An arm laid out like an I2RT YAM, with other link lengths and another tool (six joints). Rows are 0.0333 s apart.
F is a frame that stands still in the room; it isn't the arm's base.
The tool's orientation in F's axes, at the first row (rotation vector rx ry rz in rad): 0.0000 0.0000 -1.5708
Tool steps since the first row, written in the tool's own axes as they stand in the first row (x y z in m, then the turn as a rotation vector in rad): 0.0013 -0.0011 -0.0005 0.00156 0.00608 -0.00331; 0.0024 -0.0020 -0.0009 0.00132 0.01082 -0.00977; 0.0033 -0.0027 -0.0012 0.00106 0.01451 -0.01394; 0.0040 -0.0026 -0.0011 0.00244 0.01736 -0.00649; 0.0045 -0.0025 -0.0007 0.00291 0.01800 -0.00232; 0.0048 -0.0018 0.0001 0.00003 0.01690 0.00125; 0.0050 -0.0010 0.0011 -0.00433 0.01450 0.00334; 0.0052 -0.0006 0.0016 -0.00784 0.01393 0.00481; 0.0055 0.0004 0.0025 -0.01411 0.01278 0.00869; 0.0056 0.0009 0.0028 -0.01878 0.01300 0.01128; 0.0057 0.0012 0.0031 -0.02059 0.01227 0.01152; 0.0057 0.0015 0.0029 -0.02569 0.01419 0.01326
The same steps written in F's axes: -0.0011 -0.0013 -0.0005 0.00608 -0.00156 -0.00331; -0.0020 -0.0024 -0.0009 0.01082 -0.00132 -0.00977; -0.0027 -0.0033 -0.0012 0.01451 -0.00106 -0.01394; -0.0026 -0.0040 -0.0011 0.01736 -0.00244 -0.00649; -0.0025 -0.0045 -0.0007 0.01800 -0.00291 -0.00232; -0.0018 -0.0048 0.0001 0.01690 -0.00003 0.00125; -0.0010 -0.0050 0.0011 0.01450 0.00433 0.00334; -0.0006 -0.0052 0.0016 0.01393 0.00784 0.00481; 0.0004 -0.0055 0.0025 0.01278 0.01411 0.00869; 0.0009 -0.0056 0.0028 0.01300 0.01878 0.01128; 0.0012 -0.0057 0.0031 0.01227 0.02059 0.01152; 0.0015 -0.0057 0.0029 0.01419 0.02569 0.01326
